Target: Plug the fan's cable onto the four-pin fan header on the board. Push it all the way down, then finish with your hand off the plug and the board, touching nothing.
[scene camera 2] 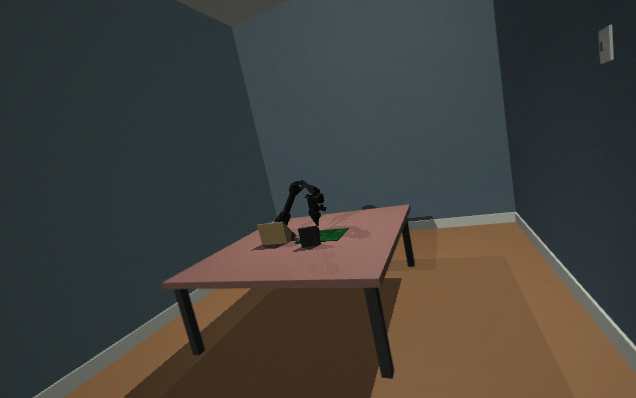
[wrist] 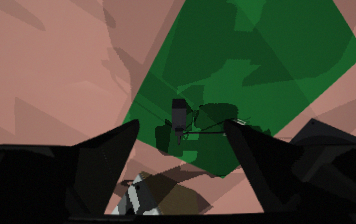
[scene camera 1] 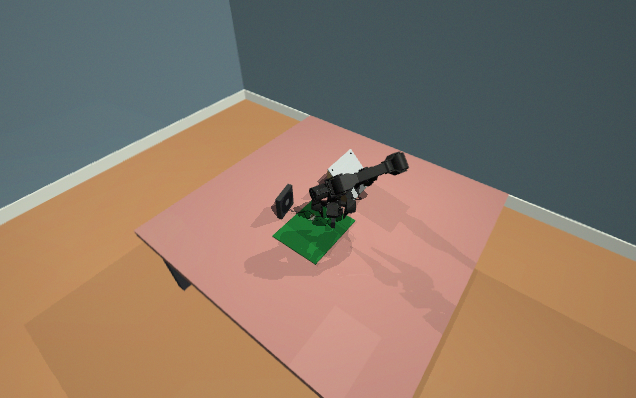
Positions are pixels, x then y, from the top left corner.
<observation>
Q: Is my gripper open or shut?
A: Open.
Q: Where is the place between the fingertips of my gripper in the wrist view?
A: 181, 123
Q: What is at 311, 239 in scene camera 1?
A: A green board.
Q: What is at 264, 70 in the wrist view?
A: A green board.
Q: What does my gripper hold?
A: Nothing.
</observation>
